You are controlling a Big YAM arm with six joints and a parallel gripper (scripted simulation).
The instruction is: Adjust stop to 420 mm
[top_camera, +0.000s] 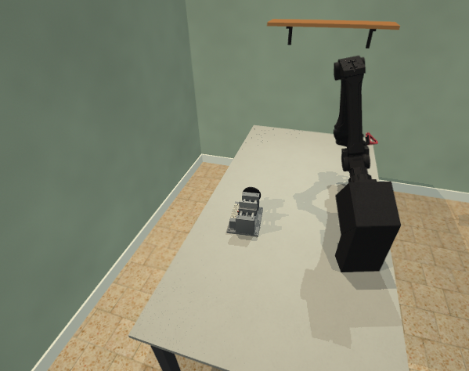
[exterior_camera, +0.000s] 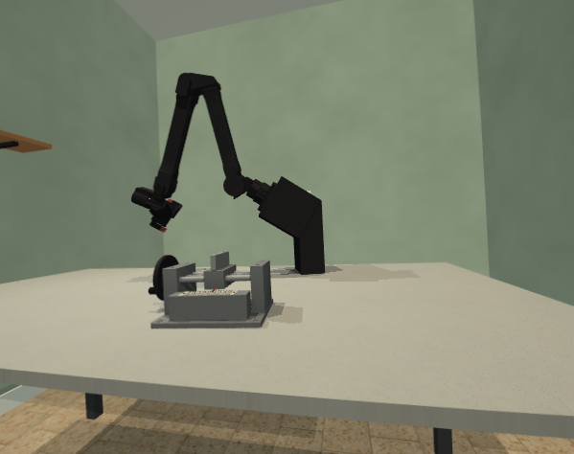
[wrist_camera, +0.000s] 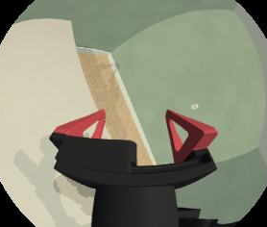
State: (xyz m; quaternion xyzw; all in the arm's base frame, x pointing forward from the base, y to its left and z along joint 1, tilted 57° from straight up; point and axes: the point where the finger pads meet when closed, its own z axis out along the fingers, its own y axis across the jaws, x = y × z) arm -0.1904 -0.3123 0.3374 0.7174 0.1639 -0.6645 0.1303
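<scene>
My gripper is now 660 mm short of the sliding stop block, 350 mm to the right of it and 140 mm above it.
</scene>
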